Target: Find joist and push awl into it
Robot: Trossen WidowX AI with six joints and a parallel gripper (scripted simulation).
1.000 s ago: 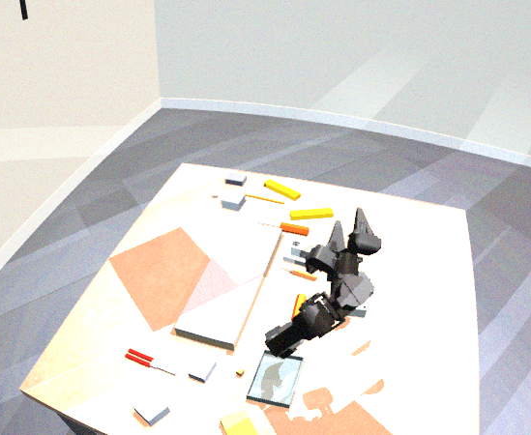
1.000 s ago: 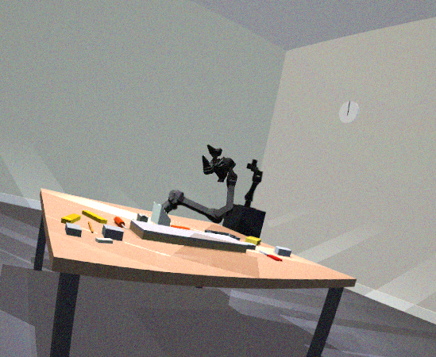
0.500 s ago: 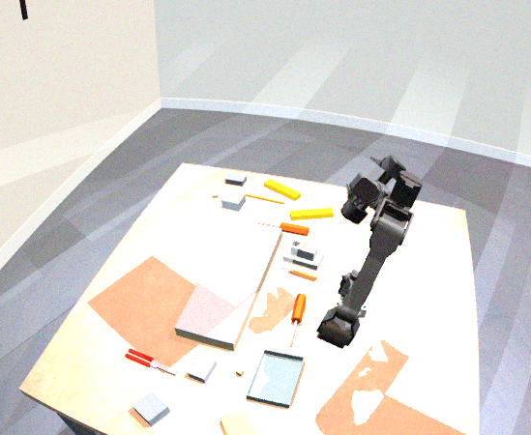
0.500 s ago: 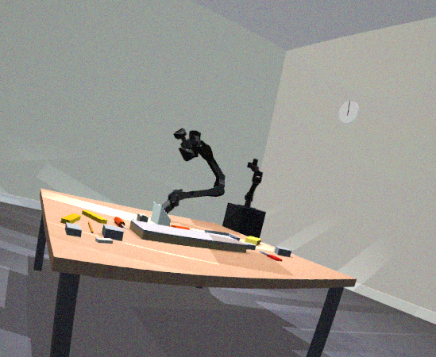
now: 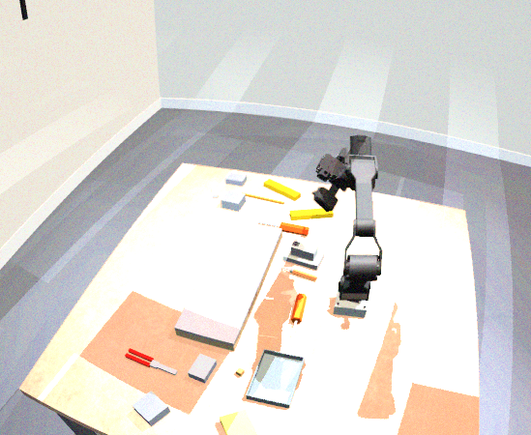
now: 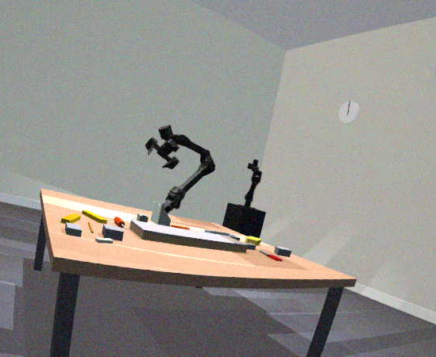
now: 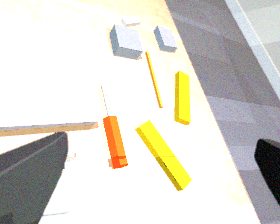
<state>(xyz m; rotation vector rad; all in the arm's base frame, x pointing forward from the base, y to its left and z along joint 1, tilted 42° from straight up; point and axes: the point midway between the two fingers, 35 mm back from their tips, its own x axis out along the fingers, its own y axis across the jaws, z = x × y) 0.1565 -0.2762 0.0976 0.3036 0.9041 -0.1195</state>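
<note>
My gripper tip is now 50 mm short of the stud finder, 10 mm to the left of it and 280 mm above it. Also, from my gripper tip: pencil: 280 mm ahead, 300 mm to the right, 320 mm below; then square indicator window: 70 mm ahead, 20 mm to the right, 260 mm below; then awl: 50 mm ahead, 60 mm to the left, 310 mm below.
</note>
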